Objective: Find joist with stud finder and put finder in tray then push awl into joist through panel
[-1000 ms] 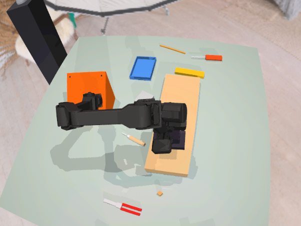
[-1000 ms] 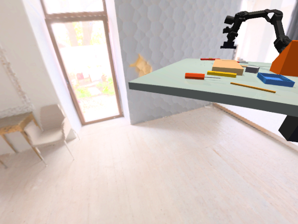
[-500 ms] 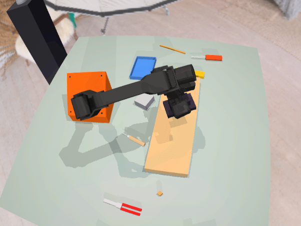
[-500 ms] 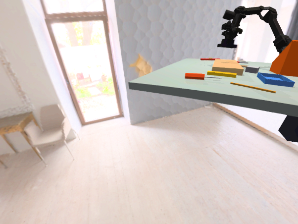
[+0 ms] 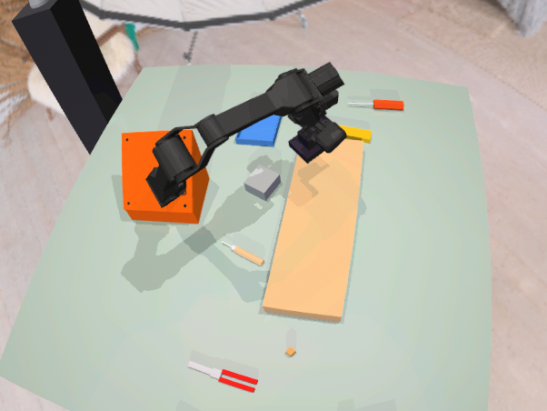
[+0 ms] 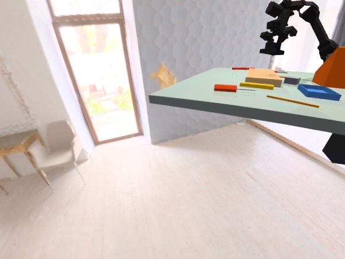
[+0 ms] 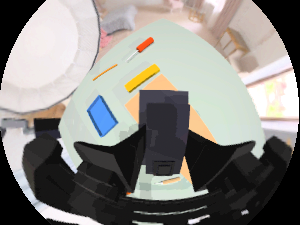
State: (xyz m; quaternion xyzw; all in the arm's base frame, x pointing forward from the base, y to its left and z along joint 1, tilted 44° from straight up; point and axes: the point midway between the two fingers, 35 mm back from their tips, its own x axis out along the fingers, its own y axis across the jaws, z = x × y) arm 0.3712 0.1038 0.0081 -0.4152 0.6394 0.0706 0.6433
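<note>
My gripper tip is now 2 cm to the left of the stud finder, 2 cm below it and 2 cm past it. Also, from my gripper tip: blue tray 22 cm to the left, 18 cm behind, 17 cm below; yellow bar 18 cm below, 17 cm to the left, 8 cm ahead; grey block 17 cm below, 16 cm behind, 2 cm to the right.
</note>
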